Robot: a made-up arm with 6 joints.
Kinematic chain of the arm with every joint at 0, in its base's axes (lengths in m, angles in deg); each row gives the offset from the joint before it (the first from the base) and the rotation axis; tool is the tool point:
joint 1: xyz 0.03 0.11 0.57 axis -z
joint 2: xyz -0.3 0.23 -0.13 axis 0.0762 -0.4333 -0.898
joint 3: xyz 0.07 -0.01 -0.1 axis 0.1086 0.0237 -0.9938
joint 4: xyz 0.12 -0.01 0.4 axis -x
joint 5: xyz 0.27 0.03 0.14 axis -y
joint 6: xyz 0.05 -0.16 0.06 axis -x
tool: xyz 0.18 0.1 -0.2
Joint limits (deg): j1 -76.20..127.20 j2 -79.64..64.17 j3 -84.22..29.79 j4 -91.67..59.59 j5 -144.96..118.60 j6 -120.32..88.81
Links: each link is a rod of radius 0.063 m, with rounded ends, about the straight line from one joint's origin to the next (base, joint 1, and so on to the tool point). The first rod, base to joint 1, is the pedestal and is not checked.
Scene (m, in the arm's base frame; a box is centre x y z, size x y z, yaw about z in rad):
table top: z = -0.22
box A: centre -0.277 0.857 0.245 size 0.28 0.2 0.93 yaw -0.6
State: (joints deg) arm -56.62 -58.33 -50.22 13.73 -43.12 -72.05
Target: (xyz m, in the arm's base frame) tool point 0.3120 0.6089 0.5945
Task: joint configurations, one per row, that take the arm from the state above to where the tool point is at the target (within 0.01 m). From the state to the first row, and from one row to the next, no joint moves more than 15 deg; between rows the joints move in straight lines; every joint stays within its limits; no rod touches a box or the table.
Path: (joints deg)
1: -59.88 -54.92 -36.89 12.88 -52.37 -74.72
2: -63.15 -51.50 -23.55 12.03 -61.62 -77.40
3: -66.41 -48.09 -10.22 11.18 -70.87 -80.07
4: -69.67 -44.67 3.12 10.33 -80.12 -82.74
5: -72.94 -41.26 16.46 9.48 -89.37 -85.41
6: -76.20 -37.84 29.79 8.63 -98.62 -88.09
7: -62.93 -34.45 25.24 11.17 -89.84 -84.14
8: -49.65 -31.05 20.70 13.71 -81.07 -80.20
9: -36.38 -27.65 16.15 16.25 -72.29 -76.26
10: -23.10 -24.26 11.61 18.79 -63.52 -72.31
11: -9.83 -20.86 7.06 21.33 -54.74 -68.37

